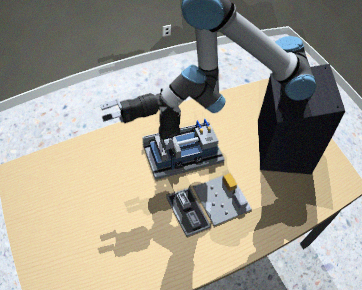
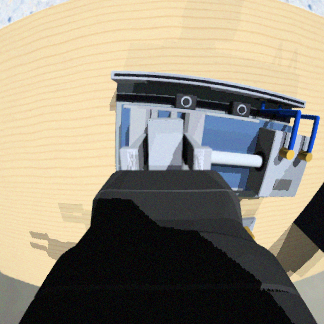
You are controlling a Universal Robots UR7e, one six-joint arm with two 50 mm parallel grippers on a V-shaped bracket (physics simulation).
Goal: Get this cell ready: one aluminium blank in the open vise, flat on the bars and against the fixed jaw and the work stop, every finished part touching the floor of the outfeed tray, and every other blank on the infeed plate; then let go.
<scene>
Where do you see a vise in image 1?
186, 149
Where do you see an infeed plate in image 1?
206, 195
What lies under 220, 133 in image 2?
A vise.
</scene>
